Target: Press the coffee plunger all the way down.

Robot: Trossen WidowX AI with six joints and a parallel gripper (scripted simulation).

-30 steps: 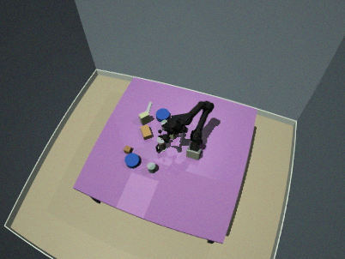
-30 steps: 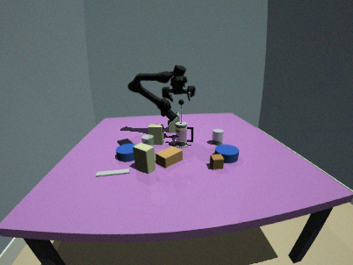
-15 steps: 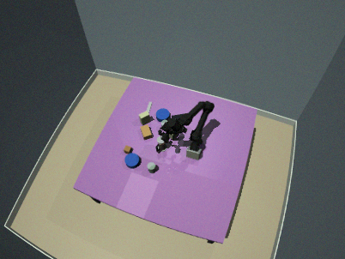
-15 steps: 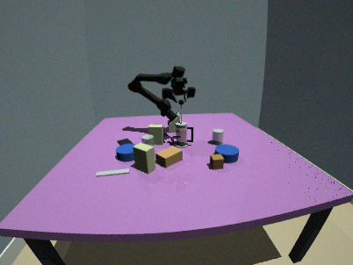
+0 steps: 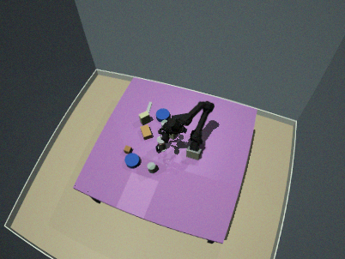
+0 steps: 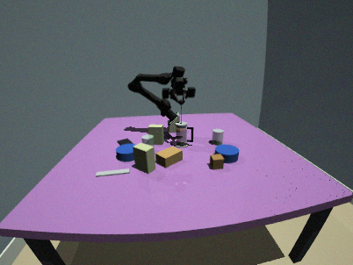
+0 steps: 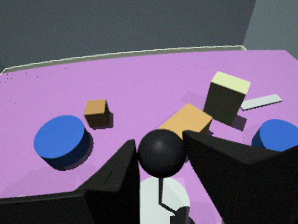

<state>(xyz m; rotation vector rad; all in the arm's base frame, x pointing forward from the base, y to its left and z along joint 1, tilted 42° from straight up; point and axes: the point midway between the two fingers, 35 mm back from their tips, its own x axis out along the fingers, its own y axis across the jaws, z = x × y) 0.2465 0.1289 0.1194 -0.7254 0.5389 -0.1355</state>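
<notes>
My gripper tip is 10 mm to the right of the coffee press and 130 mm above it. Also, from my gripper tip: flat white strip: 250 mm ahead, 340 mm to the right, 250 mm below; small brown cube: 250 mm ahead, 120 mm to the left, 230 mm below; orange box: 170 mm ahead, 80 mm to the right, 230 mm below.
</notes>
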